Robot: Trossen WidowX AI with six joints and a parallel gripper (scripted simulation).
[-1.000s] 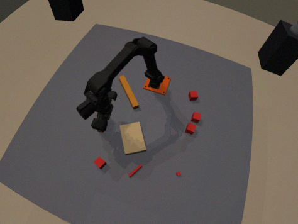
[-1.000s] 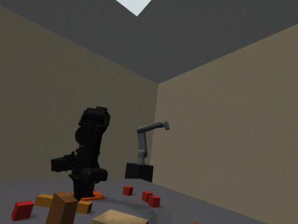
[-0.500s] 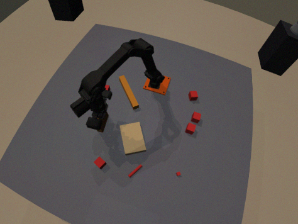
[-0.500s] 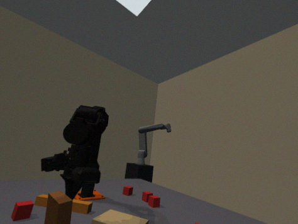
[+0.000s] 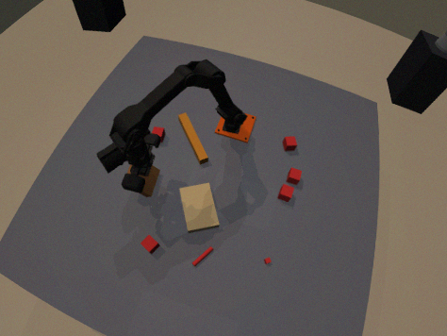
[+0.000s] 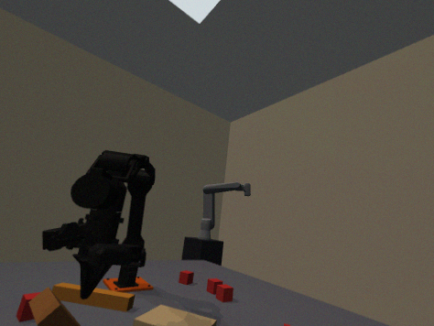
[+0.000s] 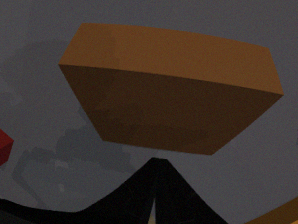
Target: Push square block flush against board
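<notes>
Right now the brown square block is 40 mm below my gripper tip and 20 mm to the right of it. Round my gripper tip: tan square block: 180 mm to the left, 70 mm below, 40 mm ahead; orange board: 210 mm behind, 90 mm to the left, 70 mm below; thin red stick: 240 mm to the left, 190 mm ahead, 70 mm below.
</notes>
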